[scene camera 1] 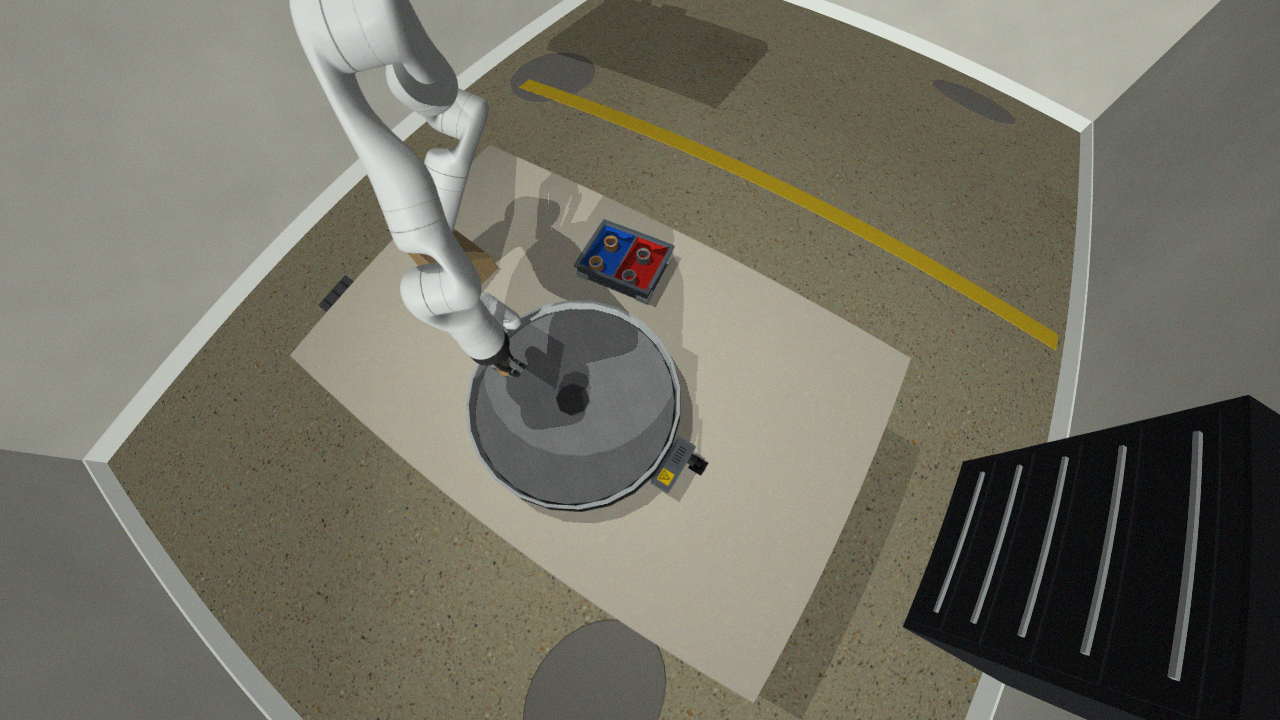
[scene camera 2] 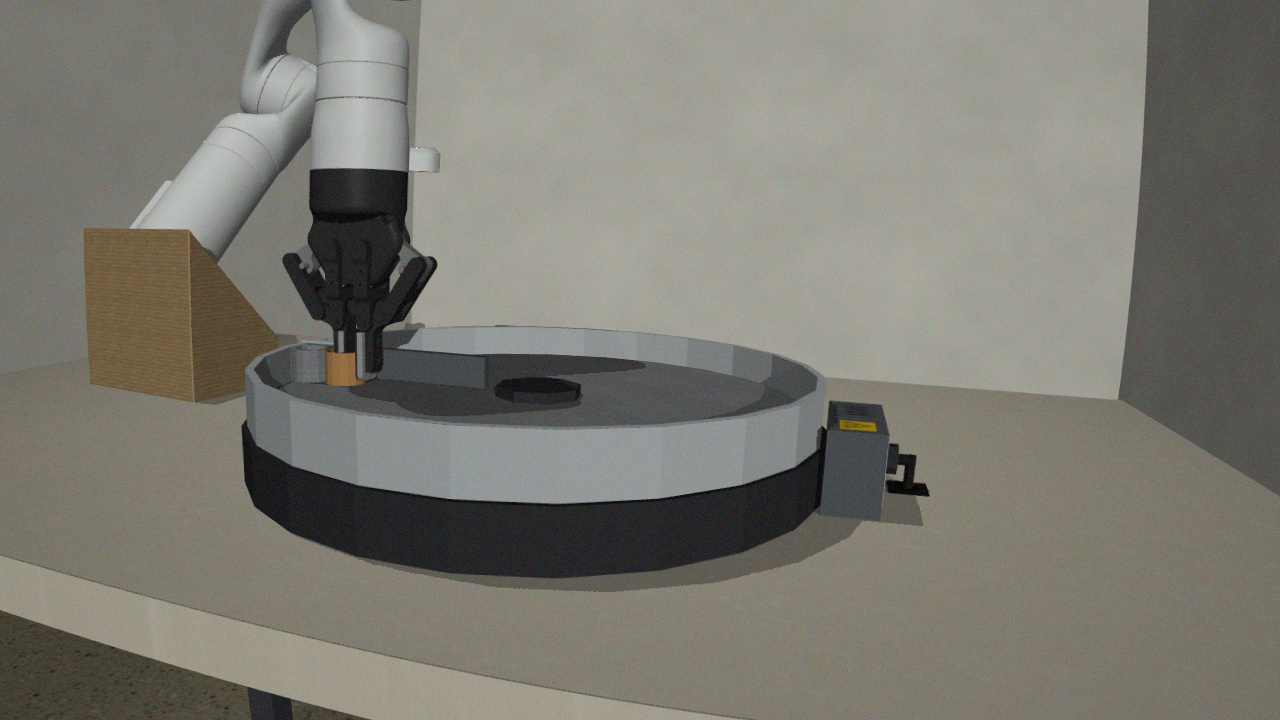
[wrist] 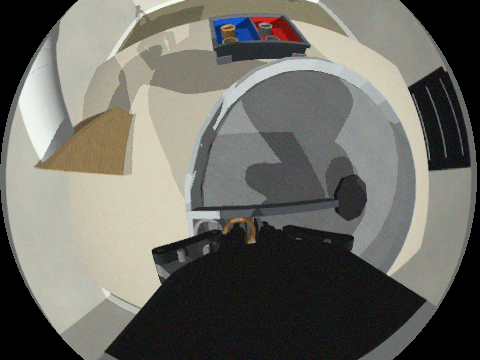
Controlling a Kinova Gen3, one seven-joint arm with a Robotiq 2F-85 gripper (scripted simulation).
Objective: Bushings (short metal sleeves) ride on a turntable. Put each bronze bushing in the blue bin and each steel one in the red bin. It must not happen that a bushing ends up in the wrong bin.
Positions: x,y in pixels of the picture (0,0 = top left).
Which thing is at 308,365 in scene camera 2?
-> A steel bushing.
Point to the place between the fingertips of my gripper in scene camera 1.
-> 510,370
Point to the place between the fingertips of my gripper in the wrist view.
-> At 250,226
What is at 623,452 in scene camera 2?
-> A turntable.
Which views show my gripper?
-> Scene camera 1, scene camera 2 and the wrist view: all of them.
